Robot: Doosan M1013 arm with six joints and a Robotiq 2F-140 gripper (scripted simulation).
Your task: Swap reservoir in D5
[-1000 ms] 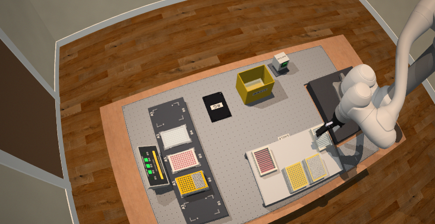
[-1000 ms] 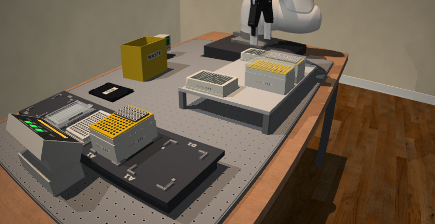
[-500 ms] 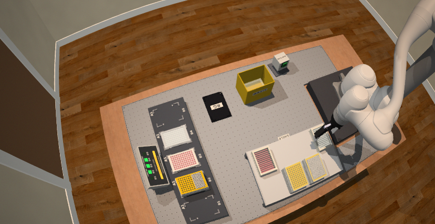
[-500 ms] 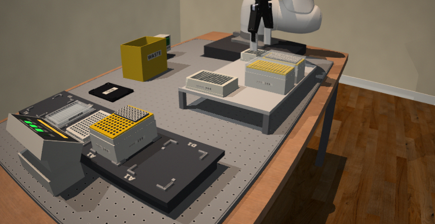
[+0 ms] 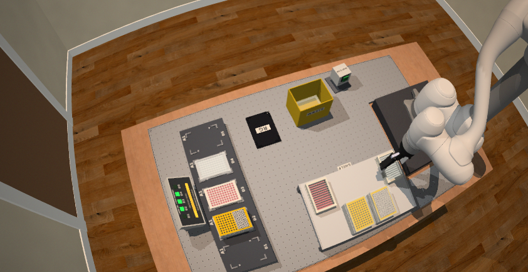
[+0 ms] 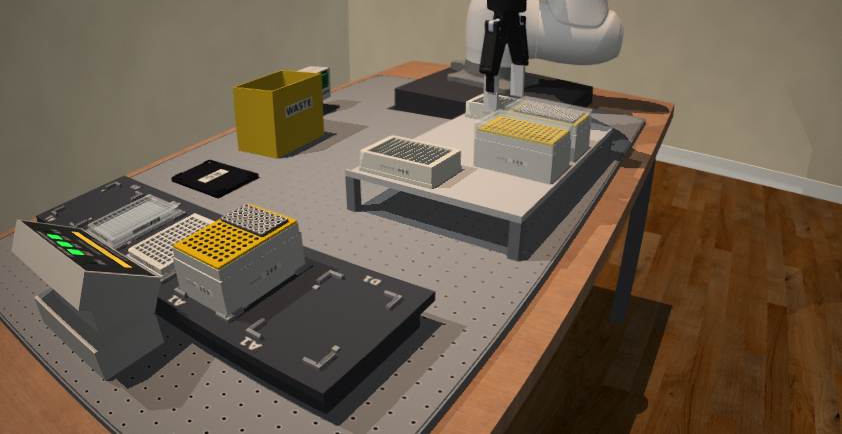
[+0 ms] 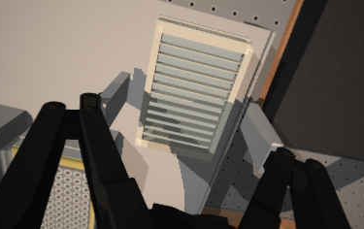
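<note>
My gripper is now 40 mm above the pale 12-trough reservoir. Also, from my hand: waste bin: 370 mm to the right, 250 mm ahead, 70 mm below; then white shelf: 160 mm ahead, 80 mm to the left, 50 mm below; then shelf label: 170 mm ahead, 110 mm below, 80 mm to the right.
</note>
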